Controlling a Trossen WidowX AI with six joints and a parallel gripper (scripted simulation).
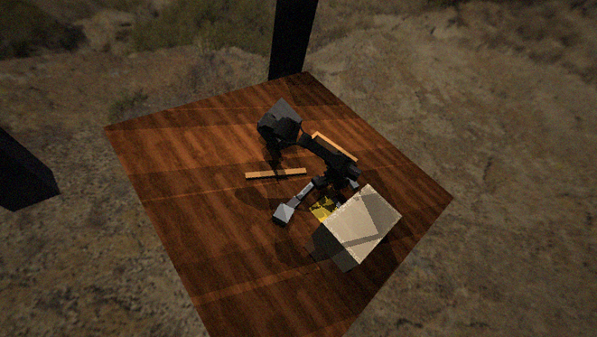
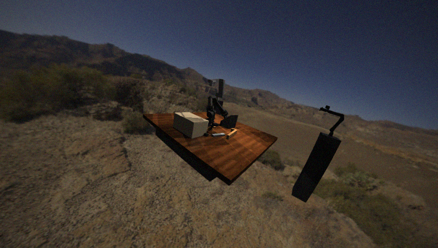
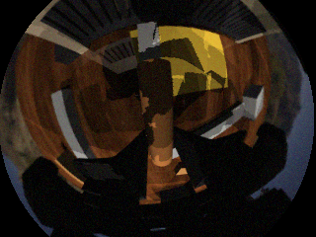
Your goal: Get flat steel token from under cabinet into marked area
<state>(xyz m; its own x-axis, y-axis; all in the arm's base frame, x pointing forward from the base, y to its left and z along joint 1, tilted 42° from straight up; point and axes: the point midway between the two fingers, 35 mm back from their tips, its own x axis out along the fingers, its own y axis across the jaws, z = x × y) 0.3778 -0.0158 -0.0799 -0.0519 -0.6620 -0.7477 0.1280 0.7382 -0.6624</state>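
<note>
My gripper tip is now 130 mm to the left of the grey scraper and 30 mm past it. Round my gripper tip: steel token (250 mm ahead, 60 mm to the right); then wooden stick (190 mm behind, 160 mm to the right); then grey bar (150 mm to the left, 20 mm ahead).
</note>
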